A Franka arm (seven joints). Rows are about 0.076 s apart.
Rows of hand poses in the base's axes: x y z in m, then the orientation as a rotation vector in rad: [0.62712, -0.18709, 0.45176, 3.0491, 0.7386, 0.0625]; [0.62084, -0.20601, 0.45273, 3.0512, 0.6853, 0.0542]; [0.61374, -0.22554, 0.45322, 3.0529, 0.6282, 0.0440]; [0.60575, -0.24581, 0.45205, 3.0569, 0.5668, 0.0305]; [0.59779, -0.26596, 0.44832, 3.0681, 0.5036, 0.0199]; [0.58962, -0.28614, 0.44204, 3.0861, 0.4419, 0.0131]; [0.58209, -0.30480, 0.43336, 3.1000, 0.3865, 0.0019]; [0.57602, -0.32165, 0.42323, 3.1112, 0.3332, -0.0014]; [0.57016, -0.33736, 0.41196, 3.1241, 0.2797, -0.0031]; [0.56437, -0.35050, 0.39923, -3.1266, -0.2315, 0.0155]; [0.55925, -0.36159, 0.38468, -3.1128, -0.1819, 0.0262]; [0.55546, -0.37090, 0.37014, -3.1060, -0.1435, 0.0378]
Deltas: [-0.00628, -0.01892, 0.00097, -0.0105, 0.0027, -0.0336]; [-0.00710, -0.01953, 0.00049, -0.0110, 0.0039, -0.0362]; [-0.00799, -0.02027, -0.00117, -0.0090, 0.0065, -0.0394]; [-0.00796, -0.02015, -0.00373, -0.0007, 0.0061, -0.0414]; [-0.00817, -0.02018, -0.00628, 0.0079, 0.0051, -0.0409]; [-0.00753, -0.01866, -0.00868, 0.0055, 0.0076, -0.0364]; [-0.00607, -0.01685, -0.01013, 0.0047, 0.0024, -0.0347]; [-0.00586, -0.01571, -0.01127, 0.0075, 0.0017, -0.0348]; [-0.00579, -0.01314, -0.01273, 0.0106, 0.0088, -0.0308]; [-0.00512, -0.01109, -0.01455, 0.0163, 0.0082, -0.0311]; [-0.00379, -0.00931, -0.01454, 0.0080, 0.0083, -0.0244]
